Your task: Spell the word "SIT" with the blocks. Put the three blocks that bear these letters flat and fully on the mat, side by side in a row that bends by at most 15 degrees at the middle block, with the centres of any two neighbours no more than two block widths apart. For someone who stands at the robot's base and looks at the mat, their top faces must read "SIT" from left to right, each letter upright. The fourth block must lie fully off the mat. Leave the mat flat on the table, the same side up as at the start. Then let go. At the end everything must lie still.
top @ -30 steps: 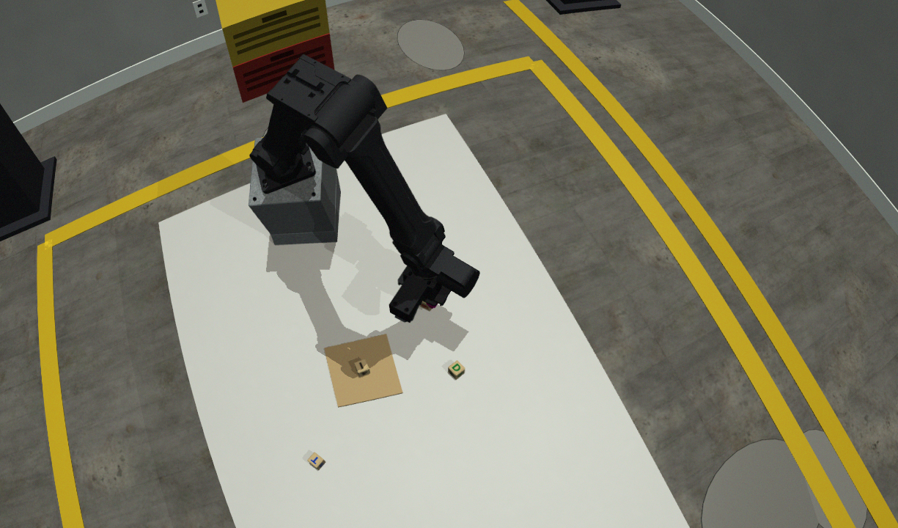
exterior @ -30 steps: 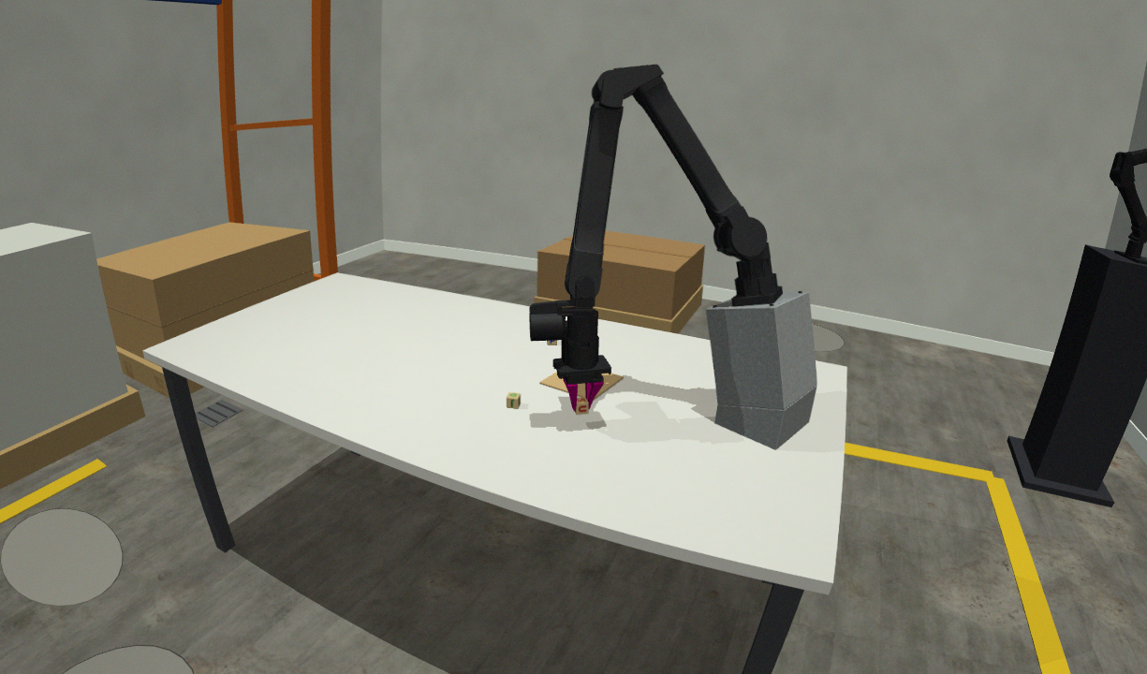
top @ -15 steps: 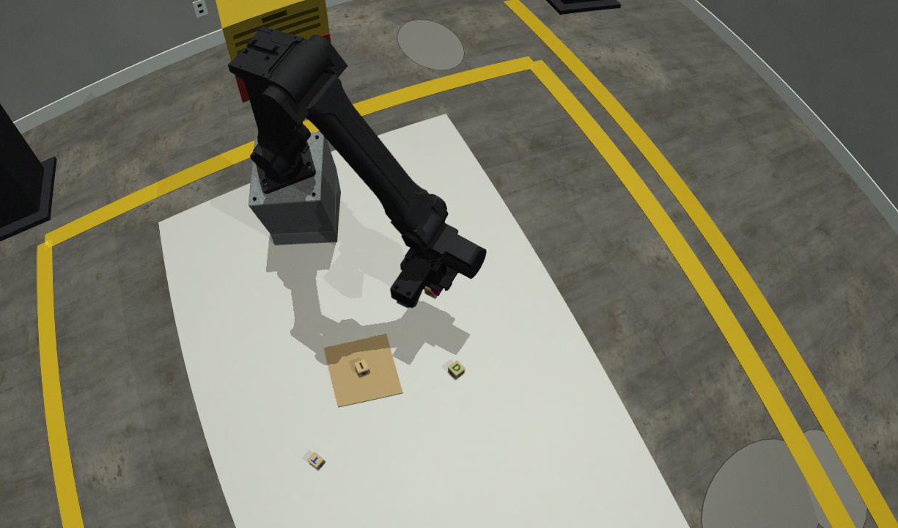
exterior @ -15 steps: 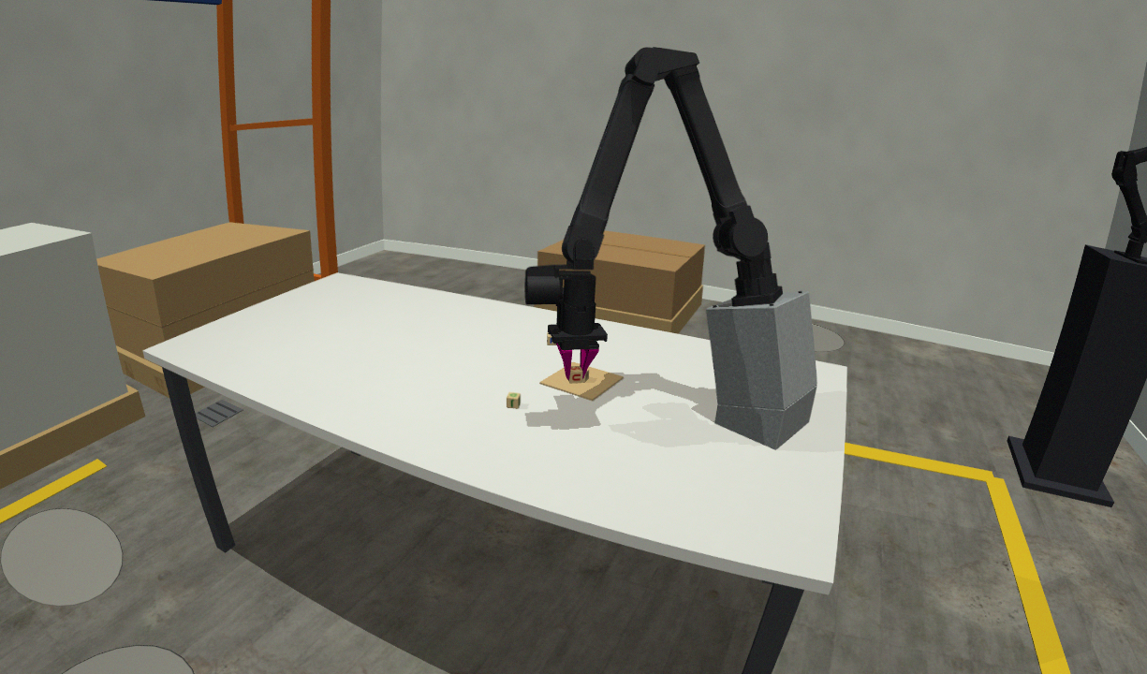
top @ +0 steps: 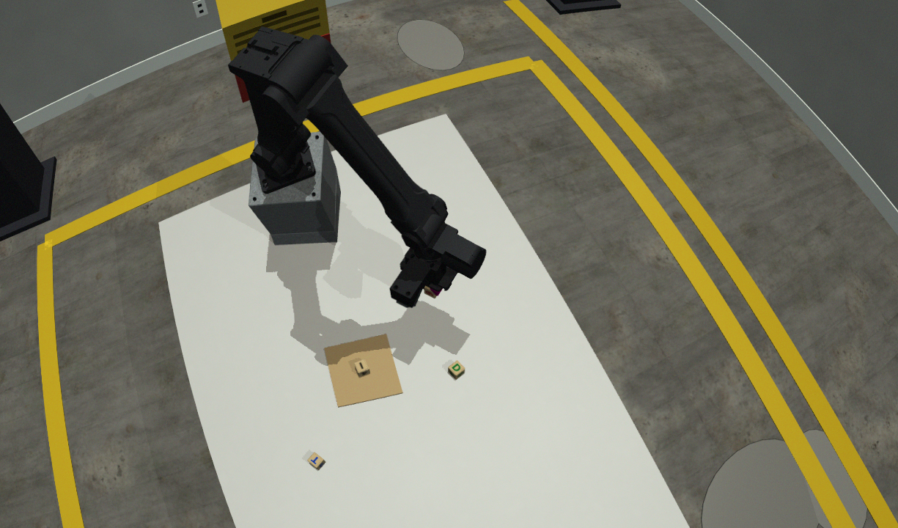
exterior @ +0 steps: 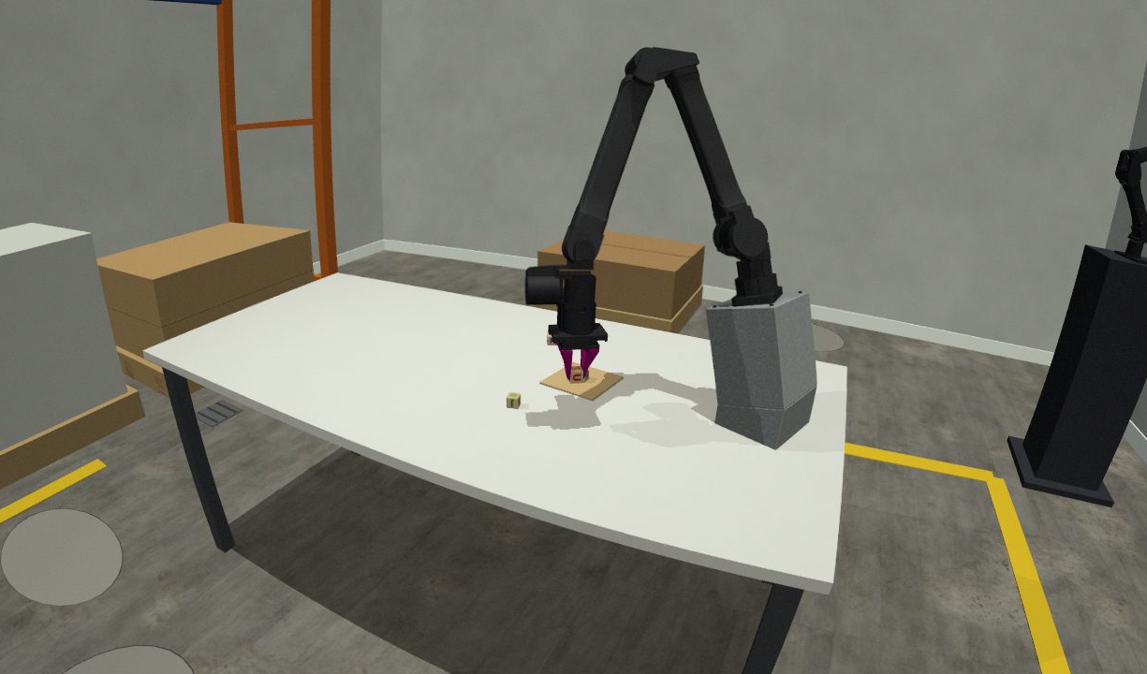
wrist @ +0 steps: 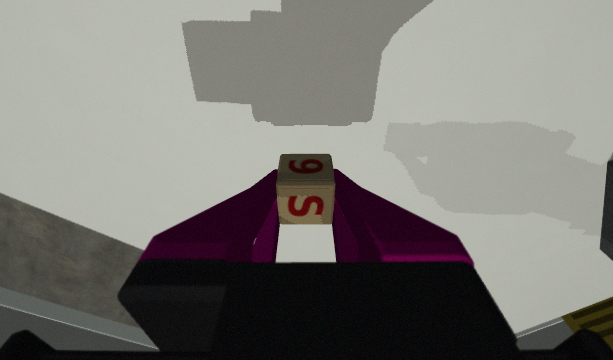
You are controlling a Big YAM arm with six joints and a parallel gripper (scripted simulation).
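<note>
The S block lies right at my hand. Round my hand: I block 190 mm to the right, 100 mm below, 80 mm ahead; then D block 140 mm ahead, 100 mm below; then tan mat 190 mm to the right, 110 mm below, 80 mm ahead.
</note>
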